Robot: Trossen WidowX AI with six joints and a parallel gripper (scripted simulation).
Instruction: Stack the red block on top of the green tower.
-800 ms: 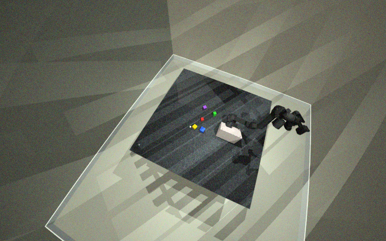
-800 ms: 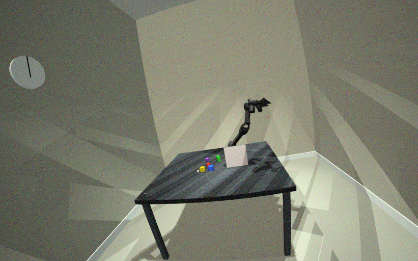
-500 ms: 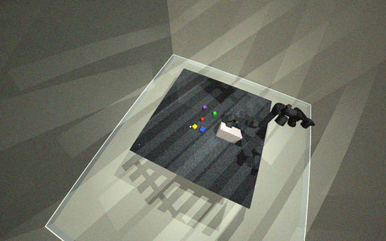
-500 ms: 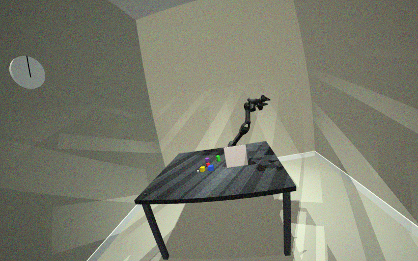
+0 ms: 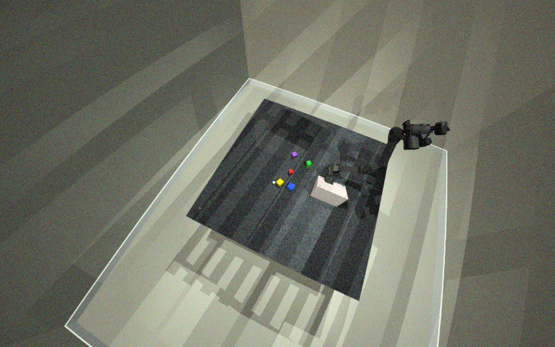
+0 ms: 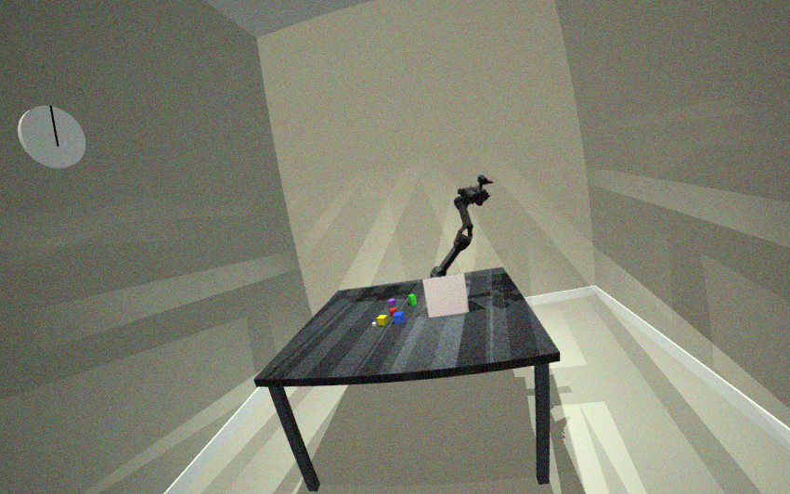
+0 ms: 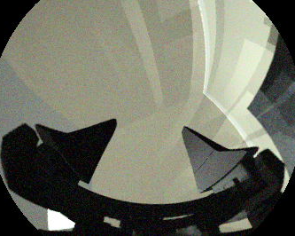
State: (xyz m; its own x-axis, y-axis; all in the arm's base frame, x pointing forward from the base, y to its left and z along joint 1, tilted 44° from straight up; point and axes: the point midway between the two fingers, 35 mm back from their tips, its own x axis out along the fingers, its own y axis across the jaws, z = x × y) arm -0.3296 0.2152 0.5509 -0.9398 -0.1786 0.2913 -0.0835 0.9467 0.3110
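Now: the red block 720 mm ahead of my gripper tip, 590 mm below it and 200 mm to the left of it. Round my gripper tip: blue block: 690 mm ahead, 580 mm below, 330 mm to the left; purple block: 730 mm ahead, 580 mm below, 40 mm to the left; yellow block: 780 mm ahead, 580 mm below, 320 mm to the left.
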